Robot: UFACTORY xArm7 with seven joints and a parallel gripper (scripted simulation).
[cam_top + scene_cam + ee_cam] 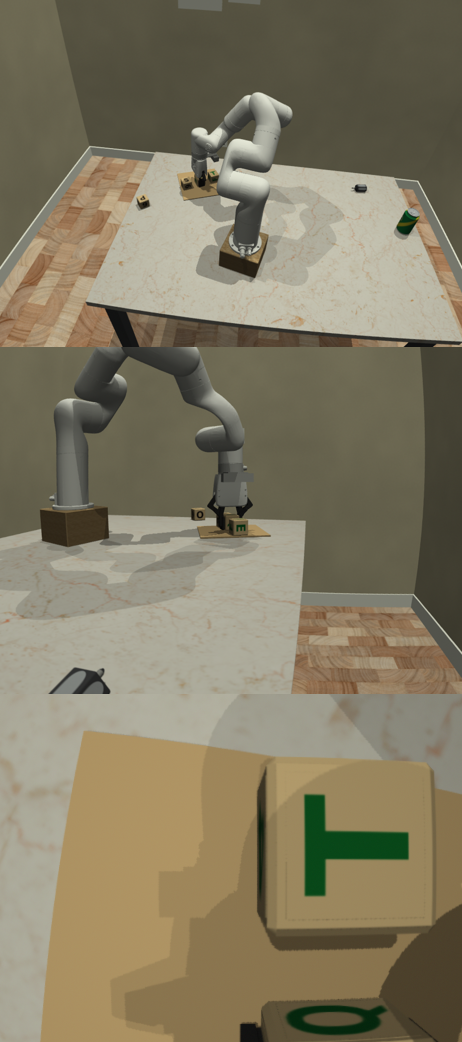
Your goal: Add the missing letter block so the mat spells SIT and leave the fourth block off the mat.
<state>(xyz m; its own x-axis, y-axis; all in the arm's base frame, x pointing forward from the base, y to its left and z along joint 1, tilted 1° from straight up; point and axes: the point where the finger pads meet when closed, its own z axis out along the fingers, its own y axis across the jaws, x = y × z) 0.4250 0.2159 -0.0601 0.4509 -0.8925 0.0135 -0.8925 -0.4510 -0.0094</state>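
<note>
My hand is 2 cm above the tan mat. From my hand the other things lie so: T block 6 cm to the right, 3 cm ahead; black object 82 cm to the right, 2 cm ahead, 1 cm below; green can 97 cm to the right, 24 cm behind, 4 cm above.
</note>
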